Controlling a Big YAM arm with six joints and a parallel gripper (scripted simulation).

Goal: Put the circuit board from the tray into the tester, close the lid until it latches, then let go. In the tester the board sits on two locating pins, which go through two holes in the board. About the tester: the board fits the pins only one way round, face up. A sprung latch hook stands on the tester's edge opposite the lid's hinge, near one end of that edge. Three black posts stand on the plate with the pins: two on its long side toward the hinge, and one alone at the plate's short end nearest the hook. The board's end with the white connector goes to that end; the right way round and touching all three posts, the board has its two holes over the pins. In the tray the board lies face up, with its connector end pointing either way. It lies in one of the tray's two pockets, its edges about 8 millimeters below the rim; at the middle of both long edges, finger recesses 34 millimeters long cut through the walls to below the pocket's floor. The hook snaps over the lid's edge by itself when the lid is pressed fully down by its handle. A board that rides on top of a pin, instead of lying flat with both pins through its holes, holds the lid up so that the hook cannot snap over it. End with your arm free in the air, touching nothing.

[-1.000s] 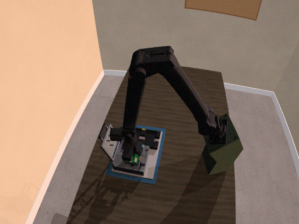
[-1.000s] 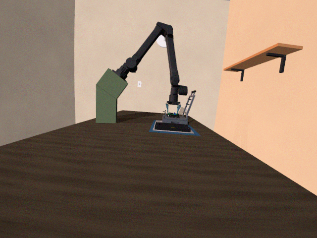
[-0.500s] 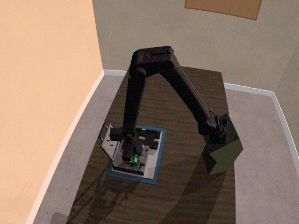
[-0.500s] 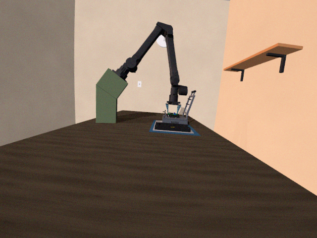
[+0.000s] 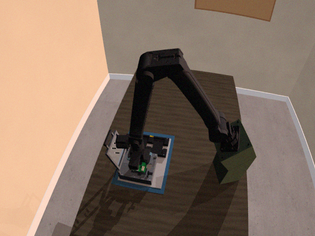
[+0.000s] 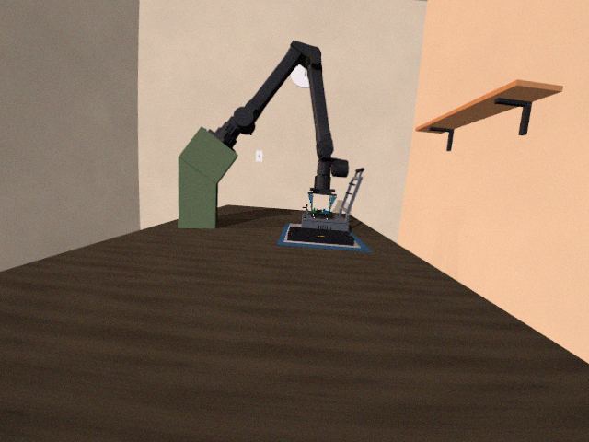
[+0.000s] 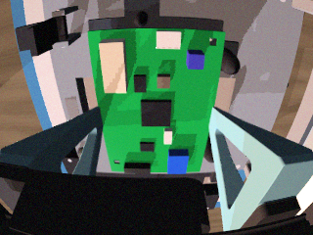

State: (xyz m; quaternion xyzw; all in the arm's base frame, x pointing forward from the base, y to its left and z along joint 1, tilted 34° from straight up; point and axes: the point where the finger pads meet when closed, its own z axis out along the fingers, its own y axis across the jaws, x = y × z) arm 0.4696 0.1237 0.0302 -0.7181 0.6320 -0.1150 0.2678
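The green circuit board lies right at my hand. The rest, counted from my hand: black latch hook: 7 cm behind, 4 cm to the left; tester lid: 12 cm ahead, 2 cm to the left, 9 cm above.
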